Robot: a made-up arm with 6 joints.
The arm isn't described. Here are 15 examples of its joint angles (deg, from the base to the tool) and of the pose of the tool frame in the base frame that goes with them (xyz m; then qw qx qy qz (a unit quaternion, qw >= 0)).
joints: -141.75 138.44 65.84 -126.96 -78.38 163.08
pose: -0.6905 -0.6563 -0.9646 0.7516 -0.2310 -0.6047 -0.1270
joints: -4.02 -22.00 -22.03 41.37 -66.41 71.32
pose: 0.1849 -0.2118 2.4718 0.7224 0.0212 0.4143 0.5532
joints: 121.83 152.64 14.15 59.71 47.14 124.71
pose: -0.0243 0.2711 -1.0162 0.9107 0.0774 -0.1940 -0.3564
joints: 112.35 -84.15 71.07 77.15 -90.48 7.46
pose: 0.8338 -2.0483 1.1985 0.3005 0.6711 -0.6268 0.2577
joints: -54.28 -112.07 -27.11 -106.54 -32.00 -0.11
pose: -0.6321 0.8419 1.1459 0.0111 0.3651 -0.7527 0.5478
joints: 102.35 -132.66 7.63 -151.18 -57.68 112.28
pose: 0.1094 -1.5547 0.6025 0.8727 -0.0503 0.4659 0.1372
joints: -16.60 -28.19 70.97 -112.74 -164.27 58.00
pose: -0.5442 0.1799 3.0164 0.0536 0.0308 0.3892 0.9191
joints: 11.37 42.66 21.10 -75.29 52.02 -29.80
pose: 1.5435 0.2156 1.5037 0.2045 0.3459 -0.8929 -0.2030
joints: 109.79 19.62 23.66 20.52 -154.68 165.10
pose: -0.2031 1.2895 2.4400 0.6386 0.1334 -0.7262 -0.2168
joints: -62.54 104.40 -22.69 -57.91 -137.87 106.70
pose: 0.1237 -0.7467 0.0578 0.2732 -0.8108 0.5161 0.0387
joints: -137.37 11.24 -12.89 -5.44 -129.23 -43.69
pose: -0.9504 -0.5228 2.0171 0.0879 -0.4259 0.2111 0.8754
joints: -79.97 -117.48 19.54 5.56 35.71 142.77
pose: -0.6445 1.7670 0.7606 0.0942 0.8020 -0.1856 0.5599
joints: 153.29 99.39 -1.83 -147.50 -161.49 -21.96
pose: -1.0795 0.3506 -0.0682 0.3046 0.0562 0.8008 -0.5127
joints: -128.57 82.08 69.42 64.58 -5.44 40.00
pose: -1.4743 -1.6402 1.1815 0.9410 -0.0153 0.2642 -0.2108
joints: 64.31 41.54 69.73 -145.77 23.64 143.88
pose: 0.5276 1.5883 2.1829 0.3157 0.5024 -0.4780 0.6476
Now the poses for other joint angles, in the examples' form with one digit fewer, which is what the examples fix.
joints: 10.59 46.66 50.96 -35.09 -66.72 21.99
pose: 1.777 0.083 1.863 0.608 0.639 -0.129 0.454
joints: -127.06 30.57 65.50 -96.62 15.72 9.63
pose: -0.921 -1.177 2.394 0.048 -0.541 -0.840 -0.005
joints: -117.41 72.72 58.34 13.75 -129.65 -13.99
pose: -1.219 -1.805 1.246 0.264 0.489 -0.125 -0.822
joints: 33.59 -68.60 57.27 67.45 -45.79 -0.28
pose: -1.616 -1.147 1.942 0.303 -0.181 -0.914 0.200
